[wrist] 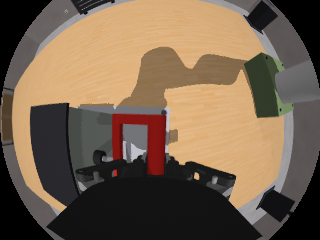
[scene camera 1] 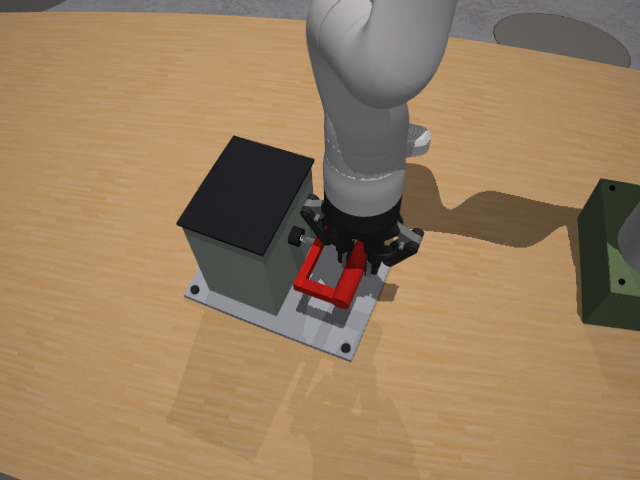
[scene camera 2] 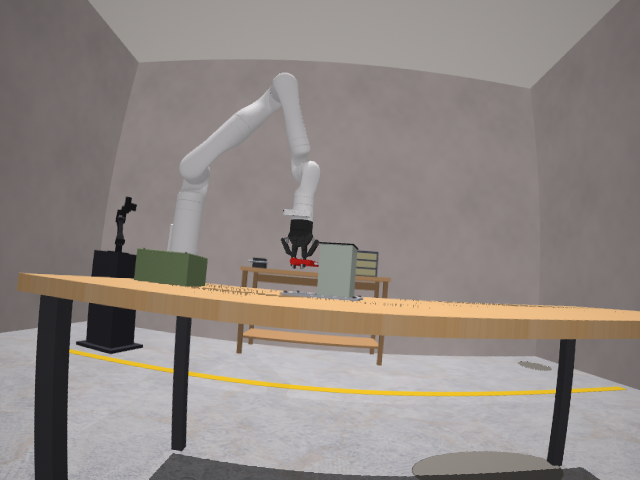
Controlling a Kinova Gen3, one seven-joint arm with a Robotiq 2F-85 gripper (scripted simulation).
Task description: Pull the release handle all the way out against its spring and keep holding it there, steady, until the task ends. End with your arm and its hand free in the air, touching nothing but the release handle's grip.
In view: my gripper (scene camera 1: 359, 266), a box (wrist: 63, 139) and a grey baseplate (wrist: 134, 136).
My gripper also shows in the wrist view (wrist: 156, 158) and in scene camera 2 (scene camera 2: 297, 268).
